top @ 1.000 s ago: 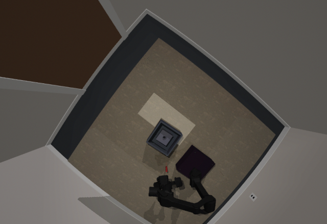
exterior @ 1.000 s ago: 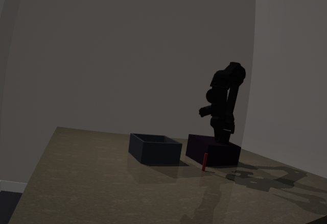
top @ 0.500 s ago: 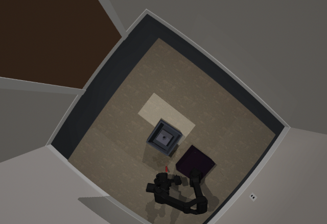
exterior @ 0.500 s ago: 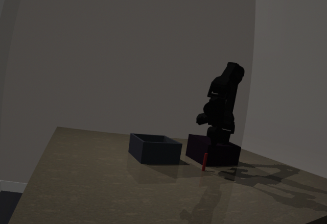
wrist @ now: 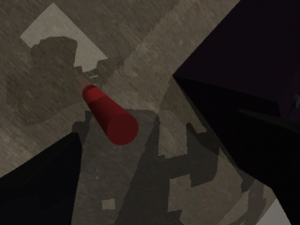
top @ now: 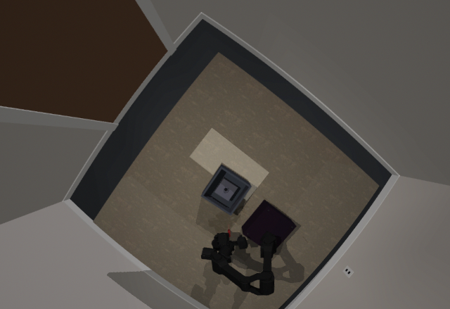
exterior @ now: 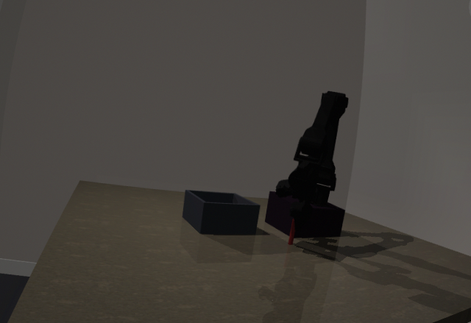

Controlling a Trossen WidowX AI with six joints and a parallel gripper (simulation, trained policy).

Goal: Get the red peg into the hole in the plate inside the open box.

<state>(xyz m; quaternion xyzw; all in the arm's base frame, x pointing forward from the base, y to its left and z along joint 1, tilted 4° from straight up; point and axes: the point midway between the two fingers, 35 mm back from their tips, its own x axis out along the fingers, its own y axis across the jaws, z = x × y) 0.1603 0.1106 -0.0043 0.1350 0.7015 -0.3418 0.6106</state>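
Right now the red peg is 2 cm ahead of my gripper tip, 1 cm to the left of it and 3 cm below it. Also, from my gripper tip: dark box: 18 cm ahead, 20 cm to the right, 4 cm below; then plate: 18 cm ahead, 20 cm to the right, 2 cm below.
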